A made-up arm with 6 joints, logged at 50 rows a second.
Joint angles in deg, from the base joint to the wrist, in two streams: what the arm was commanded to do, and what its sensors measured. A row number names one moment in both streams.
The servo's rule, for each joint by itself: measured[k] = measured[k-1] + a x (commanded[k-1-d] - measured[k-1]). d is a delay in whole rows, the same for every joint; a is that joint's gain. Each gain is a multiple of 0.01, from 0.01 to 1. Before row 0 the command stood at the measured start. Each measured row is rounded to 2 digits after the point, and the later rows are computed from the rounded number. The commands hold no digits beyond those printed.
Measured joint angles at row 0: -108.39 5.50 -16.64 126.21 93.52 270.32
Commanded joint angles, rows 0 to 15: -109.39 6.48 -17.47 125.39 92.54 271.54; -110.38 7.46 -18.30 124.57 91.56 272.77; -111.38 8.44 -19.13 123.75 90.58 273.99; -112.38 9.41 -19.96 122.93 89.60 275.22; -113.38 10.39 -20.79 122.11 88.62 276.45; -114.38 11.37 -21.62 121.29 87.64 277.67; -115.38 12.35 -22.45 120.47 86.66 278.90; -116.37 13.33 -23.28 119.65 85.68 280.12; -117.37 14.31 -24.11 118.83 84.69 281.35; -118.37 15.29 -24.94 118.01 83.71 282.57; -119.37 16.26 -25.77 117.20 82.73 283.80; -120.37 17.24 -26.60 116.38 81.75 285.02; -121.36 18.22 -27.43 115.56 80.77 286.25; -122.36 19.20 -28.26 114.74 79.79 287.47; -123.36 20.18 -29.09 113.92 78.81 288.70; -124.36 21.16 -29.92 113.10 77.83 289.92
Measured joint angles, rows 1 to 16: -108.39 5.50 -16.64 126.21 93.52 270.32; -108.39 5.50 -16.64 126.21 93.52 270.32; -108.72 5.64 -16.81 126.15 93.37 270.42; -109.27 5.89 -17.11 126.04 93.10 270.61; -109.97 6.25 -17.51 125.88 92.72 270.88; -110.77 6.69 -18.00 125.67 92.25 271.23; -111.63 7.21 -18.56 125.42 91.71 271.65; -112.54 7.79 -19.17 125.13 91.10 272.13; -113.48 8.43 -19.83 124.80 90.43 272.67; -114.43 9.12 -20.52 124.44 89.72 273.27; -115.40 9.85 -21.24 124.05 88.97 273.92; -116.38 10.61 -21.98 123.63 88.18 274.61; -117.37 11.40 -22.74 123.18 87.36 275.35; -118.36 12.22 -23.51 122.70 86.52 276.12; -119.35 13.06 -24.29 122.20 85.66 276.93; -120.34 13.92 -25.08 121.68 84.78 277.77
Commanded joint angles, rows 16 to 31: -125.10 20.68 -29.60 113.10 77.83 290.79; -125.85 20.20 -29.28 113.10 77.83 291.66; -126.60 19.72 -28.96 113.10 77.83 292.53; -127.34 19.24 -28.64 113.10 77.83 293.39; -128.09 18.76 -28.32 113.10 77.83 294.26; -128.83 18.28 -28.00 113.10 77.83 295.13; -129.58 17.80 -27.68 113.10 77.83 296.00; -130.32 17.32 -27.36 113.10 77.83 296.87; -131.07 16.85 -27.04 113.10 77.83 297.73; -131.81 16.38 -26.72 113.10 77.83 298.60; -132.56 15.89 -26.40 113.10 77.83 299.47; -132.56 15.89 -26.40 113.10 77.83 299.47; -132.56 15.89 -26.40 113.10 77.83 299.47; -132.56 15.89 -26.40 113.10 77.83 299.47; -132.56 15.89 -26.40 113.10 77.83 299.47; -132.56 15.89 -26.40 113.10 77.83 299.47
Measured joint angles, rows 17 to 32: -121.34 14.80 -25.88 121.14 83.88 278.64; -122.34 15.69 -26.69 120.58 82.97 279.54; -123.25 16.39 -27.27 120.06 82.20 280.44; -124.11 16.92 -27.67 119.57 81.54 281.34; -124.93 17.31 -27.93 119.12 80.98 282.24; -125.73 17.58 -28.07 118.70 80.51 283.13; -126.51 17.75 -28.12 118.31 80.11 284.02; -127.28 17.82 -28.10 117.95 79.77 284.91; -128.04 17.82 -28.02 117.61 79.48 285.80; -128.79 17.75 -27.89 117.29 79.23 286.69; -129.54 17.62 -27.72 117.00 79.02 287.57; -130.29 17.45 -27.52 116.73 78.84 288.45; -131.04 17.23 -27.30 116.48 78.69 289.33; -131.54 17.04 -27.12 116.24 78.56 290.14; -131.88 16.88 -26.98 116.02 78.45 290.89; -132.10 16.74 -26.86 115.82 78.36 291.58
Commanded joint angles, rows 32 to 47: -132.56 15.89 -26.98 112.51 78.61 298.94; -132.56 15.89 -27.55 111.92 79.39 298.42; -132.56 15.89 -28.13 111.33 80.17 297.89; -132.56 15.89 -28.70 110.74 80.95 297.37; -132.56 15.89 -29.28 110.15 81.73 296.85; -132.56 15.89 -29.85 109.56 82.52 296.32; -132.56 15.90 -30.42 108.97 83.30 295.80; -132.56 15.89 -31.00 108.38 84.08 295.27; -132.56 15.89 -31.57 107.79 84.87 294.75; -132.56 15.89 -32.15 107.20 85.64 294.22; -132.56 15.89 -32.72 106.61 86.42 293.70; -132.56 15.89 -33.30 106.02 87.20 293.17; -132.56 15.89 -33.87 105.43 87.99 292.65; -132.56 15.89 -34.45 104.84 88.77 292.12; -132.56 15.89 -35.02 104.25 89.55 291.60; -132.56 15.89 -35.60 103.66 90.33 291.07
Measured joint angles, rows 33 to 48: -132.25 16.62 -26.77 115.63 78.28 292.21; -132.35 16.52 -26.70 115.45 78.21 292.79; -132.42 16.43 -26.76 115.24 78.27 293.28; -132.47 16.35 -26.92 115.01 78.44 293.69; -132.50 16.29 -27.16 114.75 78.70 294.03; -132.52 16.23 -27.47 114.47 79.04 294.30; -132.53 16.18 -27.83 114.17 79.44 294.50; -132.54 16.14 -28.23 113.85 79.90 294.65; -132.55 16.11 -28.67 113.51 80.41 294.74; -132.55 16.08 -29.14 113.15 80.96 294.78; -132.55 16.05 -29.63 112.77 81.55 294.78; -132.55 16.03 -30.13 112.38 82.16 294.74; -132.55 16.01 -30.65 111.98 82.80 294.66; -132.55 15.99 -31.18 111.56 83.46 294.54; -132.55 15.98 -31.72 111.13 84.14 294.39; -132.55 15.97 -32.27 110.69 84.83 294.21
